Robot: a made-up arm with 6 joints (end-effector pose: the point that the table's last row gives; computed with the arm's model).
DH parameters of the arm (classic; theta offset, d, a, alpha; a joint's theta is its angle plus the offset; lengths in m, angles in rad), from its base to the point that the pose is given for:
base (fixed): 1.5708 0.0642 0 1.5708
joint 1: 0 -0.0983 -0.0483 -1.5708
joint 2: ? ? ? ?
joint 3: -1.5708 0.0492 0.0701 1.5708
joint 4: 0 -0.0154 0.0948 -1.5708
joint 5: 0 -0.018 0.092 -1.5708
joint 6: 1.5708 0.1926 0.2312 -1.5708
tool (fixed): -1.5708 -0.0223 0 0
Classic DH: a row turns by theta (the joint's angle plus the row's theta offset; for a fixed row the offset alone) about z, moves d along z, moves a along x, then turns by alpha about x.
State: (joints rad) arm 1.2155 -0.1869 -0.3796 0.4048 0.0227 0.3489
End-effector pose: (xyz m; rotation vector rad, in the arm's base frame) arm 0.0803 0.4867 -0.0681 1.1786 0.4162 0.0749
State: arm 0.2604 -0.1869 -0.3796 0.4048 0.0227 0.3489
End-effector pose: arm 0.0803 0.1731 -0.4096 0.2370 0.3816 -0.1178
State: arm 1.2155 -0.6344 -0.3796 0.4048 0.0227 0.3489
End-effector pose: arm 0.1032 0.4566 -0.1492 1.2230 0.6898 -0.3125
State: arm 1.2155 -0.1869 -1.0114 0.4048 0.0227 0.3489
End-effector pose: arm -0.1326 0.4895 -0.0262 1.1527 0.9484 0.4839
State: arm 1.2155 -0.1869 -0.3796 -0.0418 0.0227 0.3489
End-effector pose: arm 0.1289 0.4261 0.0244 1.6156 0.4486 -0.0309
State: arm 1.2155 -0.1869 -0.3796 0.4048 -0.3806 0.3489
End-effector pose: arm 0.0256 0.5295 -0.1044 1.1333 0.8299 0.1800
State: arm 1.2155 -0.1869 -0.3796 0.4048 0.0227 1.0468
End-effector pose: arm 0.1285 0.3359 -0.0556 1.8647 0.4572 -0.0789
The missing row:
joint 2: -1.5708 -0.1649 0.068 1.5708
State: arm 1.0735 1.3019 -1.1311 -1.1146 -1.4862 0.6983
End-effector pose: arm -0.3606 0.2610 0.0584 0.1140 2.6361 1.1113
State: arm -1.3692 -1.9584 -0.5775 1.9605 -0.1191 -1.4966
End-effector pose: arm -0.6213 -0.2038 0.1353 1.3340 -2.1934 0.7681
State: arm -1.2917 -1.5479 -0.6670 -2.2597 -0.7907 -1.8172
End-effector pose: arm 0.2409 -0.0323 0.2199 -0.5330 -0.7704 -0.6056
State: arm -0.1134 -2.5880 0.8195 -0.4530 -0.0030 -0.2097
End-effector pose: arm -0.2523 -0.4849 -0.0290 -0.9808 -0.7071 -2.2826
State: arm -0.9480 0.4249 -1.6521 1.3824 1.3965 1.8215
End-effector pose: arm -0.0840 -0.0452 -0.0034 0.5014 1.8417 0.1328
